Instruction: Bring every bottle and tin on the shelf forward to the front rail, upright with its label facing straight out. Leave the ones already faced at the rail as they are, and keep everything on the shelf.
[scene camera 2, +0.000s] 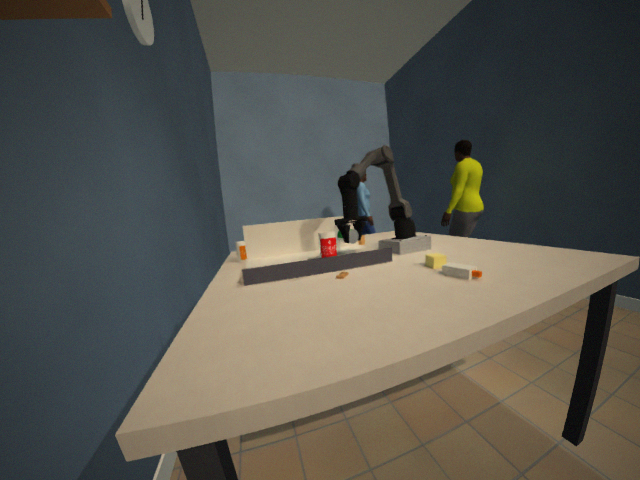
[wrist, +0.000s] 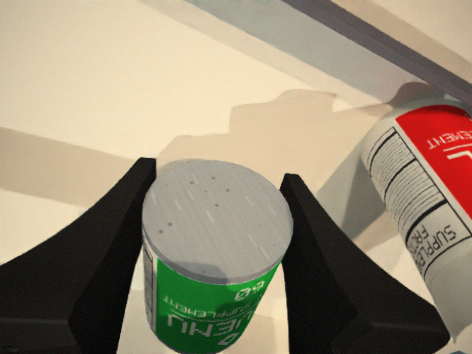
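Note:
My gripper (scene camera 2: 352, 237) (wrist: 219, 183) is shut on a green-labelled tin (wrist: 212, 310) above the shelf, behind the front rail (scene camera 2: 317, 265) (wrist: 385, 42). In the scene view, the tin's flat grey end (scene camera 2: 353, 236) faces outward between the fingers, so the tin is tilted. Its label lettering appears upside down in the wrist view. A white bottle with a red label (scene camera 2: 328, 246) (wrist: 442, 165) stands upright near the rail, its red label facing out. A white bottle with an orange label (scene camera 2: 241, 251) stands at the shelf's left end.
The pale back panel (scene camera 2: 279, 239) rises behind the shelf. A small brown piece (scene camera 2: 342, 275) lies in front of the rail. A yellow block (scene camera 2: 435, 260) and a white box-like object with an orange end (scene camera 2: 457, 270) lie to the right. Two people are beyond the table.

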